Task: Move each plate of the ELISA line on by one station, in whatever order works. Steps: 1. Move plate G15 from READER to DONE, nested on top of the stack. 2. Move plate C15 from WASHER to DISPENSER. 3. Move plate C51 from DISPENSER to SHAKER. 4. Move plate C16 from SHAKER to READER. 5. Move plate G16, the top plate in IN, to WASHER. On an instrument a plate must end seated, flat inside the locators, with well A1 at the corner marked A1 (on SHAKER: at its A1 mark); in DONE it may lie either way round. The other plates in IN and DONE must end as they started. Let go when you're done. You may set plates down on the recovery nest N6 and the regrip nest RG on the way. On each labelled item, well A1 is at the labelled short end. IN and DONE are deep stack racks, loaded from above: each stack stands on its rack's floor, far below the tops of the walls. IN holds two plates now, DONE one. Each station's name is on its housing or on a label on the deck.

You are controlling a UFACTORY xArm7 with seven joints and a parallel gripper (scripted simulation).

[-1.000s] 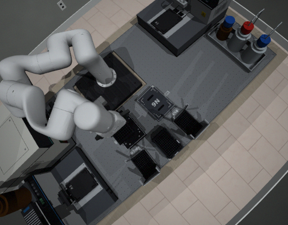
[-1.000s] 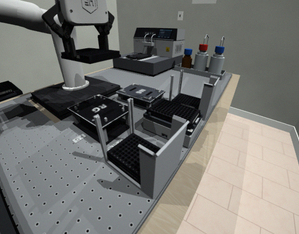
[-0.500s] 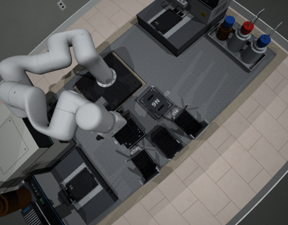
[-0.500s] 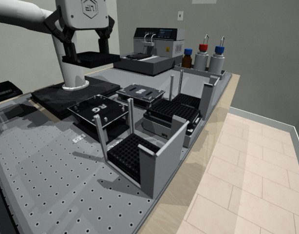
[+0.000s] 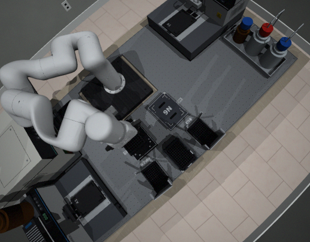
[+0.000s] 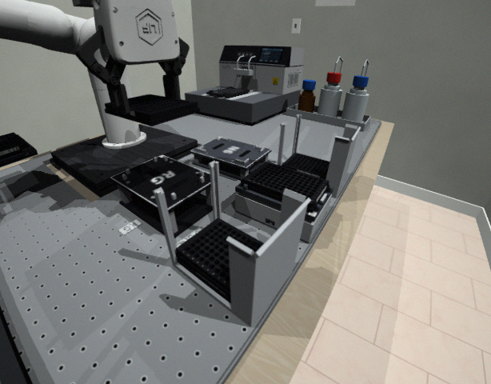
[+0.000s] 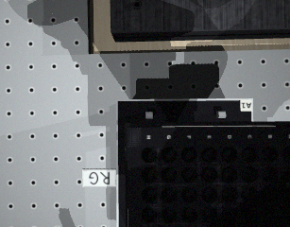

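Right now my hand is 140 mm above the RG nest. The rest, counted from my hand: RG deck label 190 mm below, 80 mm to the right; N6 nest 210 mm to the left, 160 mm below, 10 mm behind.
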